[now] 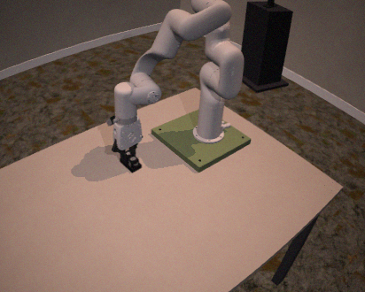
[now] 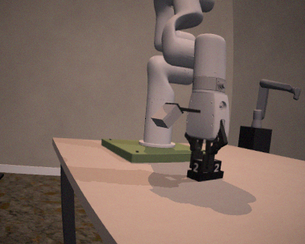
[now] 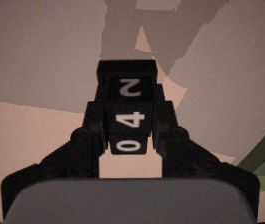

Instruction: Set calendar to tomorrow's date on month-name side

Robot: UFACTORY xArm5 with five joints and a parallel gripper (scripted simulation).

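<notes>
Right now my hand is 30 mm above the black calendar tray and 20 mm to the right of it.
</notes>
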